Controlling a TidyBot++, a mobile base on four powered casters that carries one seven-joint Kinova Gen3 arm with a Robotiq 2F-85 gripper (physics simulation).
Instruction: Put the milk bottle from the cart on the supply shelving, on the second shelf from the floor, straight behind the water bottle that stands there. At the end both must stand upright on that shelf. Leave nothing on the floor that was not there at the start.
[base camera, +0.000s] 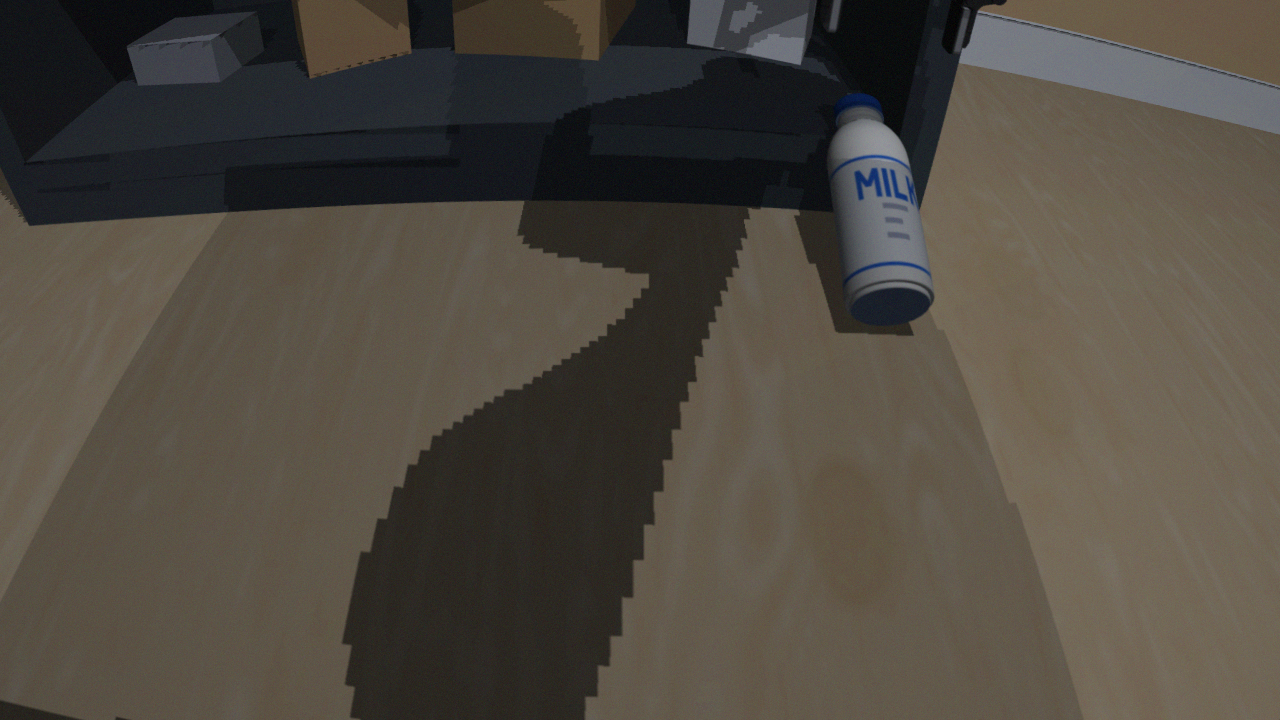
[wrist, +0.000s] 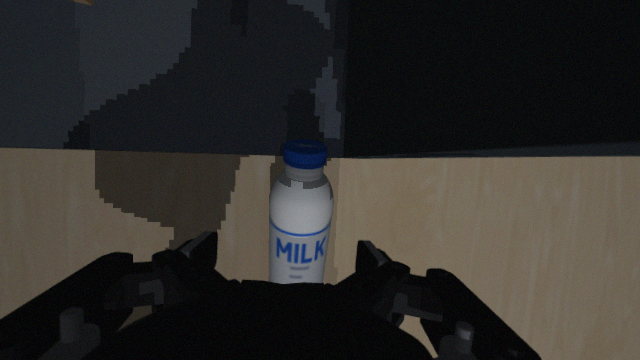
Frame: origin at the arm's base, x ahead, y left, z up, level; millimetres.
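Where they show: gripper, fingertip midpoint: (base camera: 891, 39) (wrist: 288, 251).
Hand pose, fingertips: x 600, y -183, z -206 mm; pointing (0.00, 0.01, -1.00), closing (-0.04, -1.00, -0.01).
Note:
Each offset is from my fingertips to the top centre of the thing. "pt": to the spot under its first point. Level surfaces: height alone.
The milk bottle @(pt dx -60, dy +4, dz -109 mm) (base camera: 881, 210) (wrist: 301, 210), white with a blue cap, lies on its side on the floor at the front right corner of the supply shelving (base camera: 375, 183) (wrist: 225, 100). Its cap points to the shelving and its base faces the base camera. My gripper (base camera: 896, 37) (wrist: 288, 251) is open and empty. In the base camera view its fingertips show at the top right, above the bottle. In the wrist view the bottle shows between the fingertips, its lower end hidden by the gripper body. The water bottle and the second shelf do not show.
On the lowest shelf stand a small grey box @(dx +262, dy +675, dz -64 mm) (base camera: 183, 58), two brown boxes @(pt dx +212, dy +455, dz -79 mm) (base camera: 353, 35) @(pt dx +216, dy +276, dz -87 mm) (base camera: 528, 31) and a white and grey box @(pt dx +243, dy +55, dz -82 mm) (base camera: 751, 26). A wall with a pale baseboard (base camera: 1118, 76) runs behind at the right. The arm's shadow crosses the floor @(dz -191 mm) (base camera: 805, 537).

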